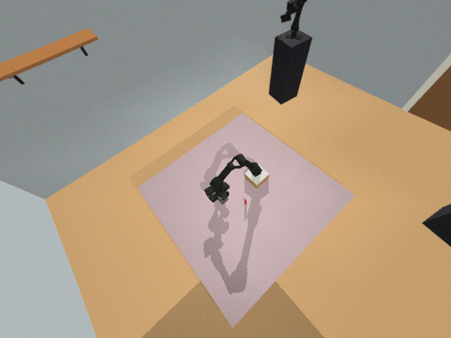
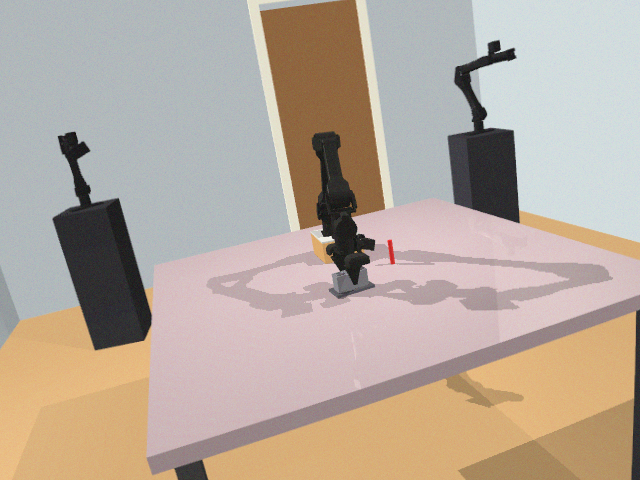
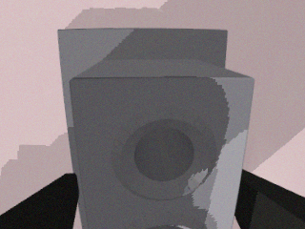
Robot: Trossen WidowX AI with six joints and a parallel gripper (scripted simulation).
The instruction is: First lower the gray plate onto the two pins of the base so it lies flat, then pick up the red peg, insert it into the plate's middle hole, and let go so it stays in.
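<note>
The dark base lies 20 mm below my gripper tip. From my gripper tip the other things lie so: gray plate 20 mm above; red peg 140 mm behind, 160 mm to the left, 10 mm above.
</note>
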